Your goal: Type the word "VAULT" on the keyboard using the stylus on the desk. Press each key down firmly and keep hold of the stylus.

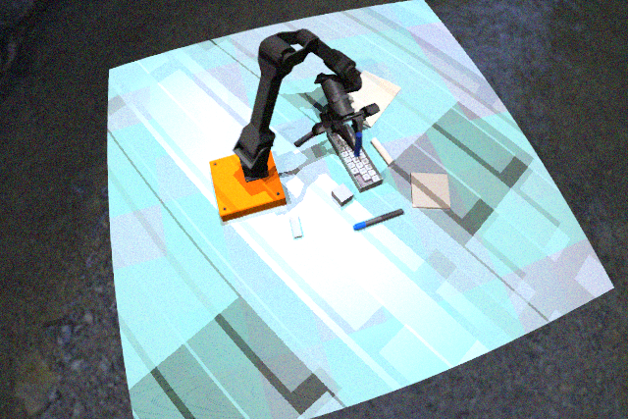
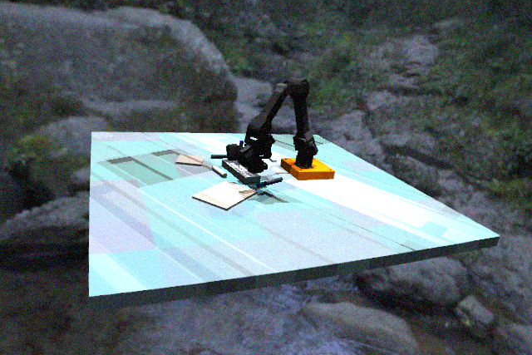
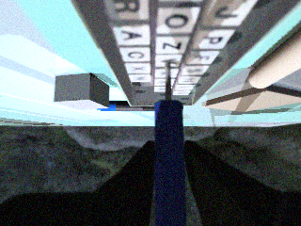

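The stylus lies 1 cm below my gripper tip. Round my gripper tip: grey cube: 9 cm to the right, 7 cm behind, 6 cm below; then small pad: 17 cm ahead, 15 cm to the right, 7 cm below; then white cylinder: 8 cm ahead, 6 cm below, 1 cm to the left.
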